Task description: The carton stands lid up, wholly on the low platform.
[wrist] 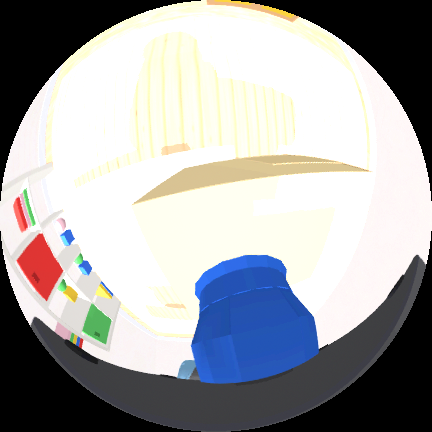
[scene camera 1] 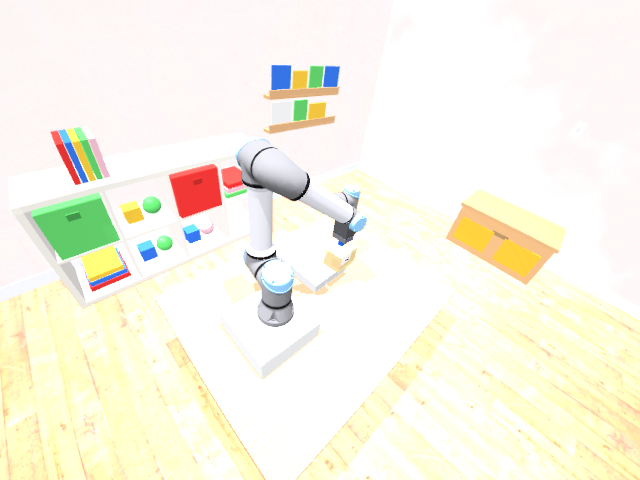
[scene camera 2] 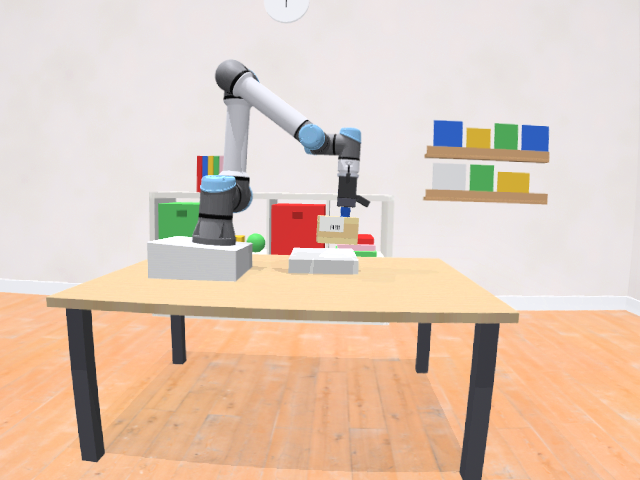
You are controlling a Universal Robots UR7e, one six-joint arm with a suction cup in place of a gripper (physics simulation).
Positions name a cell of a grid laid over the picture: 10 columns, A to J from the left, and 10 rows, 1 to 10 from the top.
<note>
My suction cup (wrist: F8) carries a tan carton (scene camera 2: F5), clear of everything else. The table carries a low white platform (scene camera 1: E6).
The tan carton shows as well in the wrist view (wrist: H5). The low white platform shows as well in the wrist view (wrist: C5) and in scene camera 2 (scene camera 2: E6).
</note>
